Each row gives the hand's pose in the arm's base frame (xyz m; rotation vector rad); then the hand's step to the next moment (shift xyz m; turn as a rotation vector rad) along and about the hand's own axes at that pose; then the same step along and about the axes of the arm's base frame.
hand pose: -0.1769 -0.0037 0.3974 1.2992 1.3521 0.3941
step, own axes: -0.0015 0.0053 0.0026 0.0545 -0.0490 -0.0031
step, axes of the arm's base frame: 0.0042 -0.0007 0.0044 -0.0094 0.0308 -0.0659
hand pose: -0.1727 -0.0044 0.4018 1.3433 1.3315 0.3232
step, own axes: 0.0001 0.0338 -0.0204 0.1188 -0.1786 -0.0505
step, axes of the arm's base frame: 0.0002 0.0206 0.0337 -0.0914 0.0671 -0.1889
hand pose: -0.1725 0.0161 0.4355 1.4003 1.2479 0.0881
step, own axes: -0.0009 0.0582 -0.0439 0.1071 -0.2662 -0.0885
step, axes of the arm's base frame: 0.0048 0.0447 0.0574 -0.1748 0.0606 -0.2365
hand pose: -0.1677 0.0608 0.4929 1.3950 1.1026 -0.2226
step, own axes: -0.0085 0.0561 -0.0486 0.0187 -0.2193 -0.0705
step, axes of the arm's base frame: 0.0117 0.0511 0.0532 -0.1790 0.0156 -0.1454
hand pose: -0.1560 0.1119 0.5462 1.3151 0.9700 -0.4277
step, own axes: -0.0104 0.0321 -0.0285 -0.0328 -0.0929 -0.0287
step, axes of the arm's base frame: 0.0083 0.0321 0.0291 -0.0982 -0.0046 -0.0295
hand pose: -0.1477 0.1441 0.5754 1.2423 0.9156 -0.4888
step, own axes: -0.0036 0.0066 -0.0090 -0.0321 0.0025 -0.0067
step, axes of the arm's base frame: 0.0000 0.0099 0.0064 -0.0185 0.0021 0.0271
